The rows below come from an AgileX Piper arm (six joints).
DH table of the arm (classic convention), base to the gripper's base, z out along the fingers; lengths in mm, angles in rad. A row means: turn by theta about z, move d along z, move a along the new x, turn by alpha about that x. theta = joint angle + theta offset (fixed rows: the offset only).
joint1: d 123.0; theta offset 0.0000; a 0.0; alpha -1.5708
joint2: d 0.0; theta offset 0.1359; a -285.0; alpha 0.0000
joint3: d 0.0; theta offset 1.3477; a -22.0; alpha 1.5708
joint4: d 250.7; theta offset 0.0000; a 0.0; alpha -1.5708
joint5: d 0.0; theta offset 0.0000; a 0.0; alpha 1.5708
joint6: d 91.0; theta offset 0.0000; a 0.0; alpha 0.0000
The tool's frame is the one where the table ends.
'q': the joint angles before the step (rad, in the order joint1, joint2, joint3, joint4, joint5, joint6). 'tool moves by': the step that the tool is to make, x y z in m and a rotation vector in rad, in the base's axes. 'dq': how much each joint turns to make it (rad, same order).
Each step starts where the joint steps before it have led.
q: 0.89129 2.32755 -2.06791 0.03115 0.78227 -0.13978
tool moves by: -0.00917 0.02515 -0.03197 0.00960 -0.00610 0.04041
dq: 0.04259 0.08821 -0.03893 0.00145 -0.06063 0.00000
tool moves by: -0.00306 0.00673 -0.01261 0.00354 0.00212 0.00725
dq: 0.01183 0.02834 -0.00452 0.00158 -0.02553 0.00419
